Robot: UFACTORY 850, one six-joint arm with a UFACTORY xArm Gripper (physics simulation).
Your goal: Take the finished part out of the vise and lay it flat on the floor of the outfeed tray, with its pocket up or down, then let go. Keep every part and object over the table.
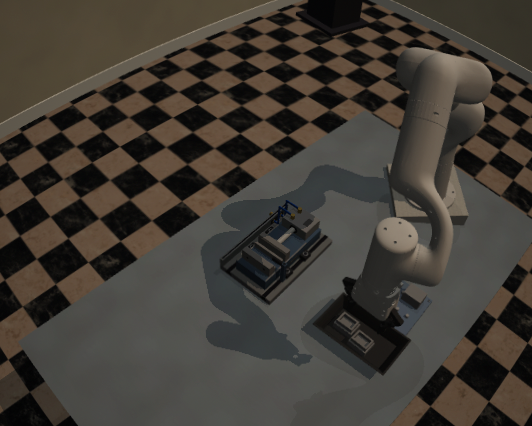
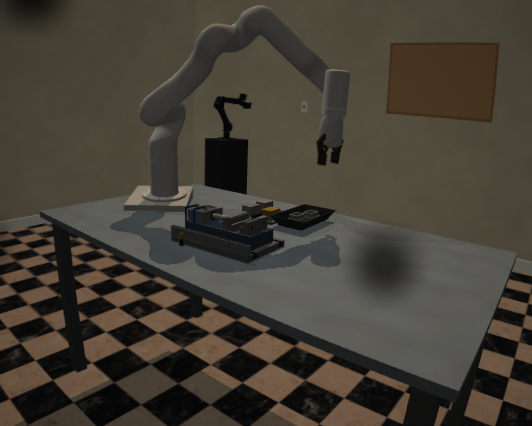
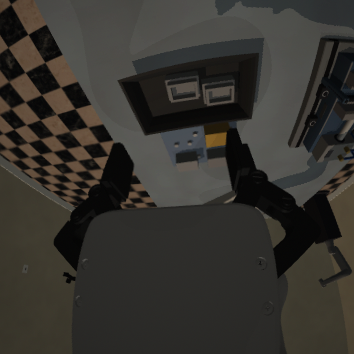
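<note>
My gripper [image 1: 372,302] [image 2: 328,161] [image 3: 174,146] is open and empty, high above the table beside the outfeed tray. The dark outfeed tray [image 1: 385,347] [image 3: 147,97] holds two light grey parts with pockets up. One part [image 1: 346,322] [image 3: 183,88] and the other part [image 1: 362,341] [image 3: 219,92] lie flat on its floor, side by side; I cannot tell whether they touch. The vise [image 1: 275,246] [image 2: 232,231] has a gap between its jaws, and no part shows in it.
A blue plate [image 1: 416,318] [image 3: 182,140] with small pegs stands beside the tray, with grey blocks [image 3: 187,161] and an orange block [image 2: 270,212] [image 3: 216,138]. A blue handle [image 1: 287,208] with yellow knobs is at the vise's end. A dark rail [image 1: 295,277] borders the vise.
</note>
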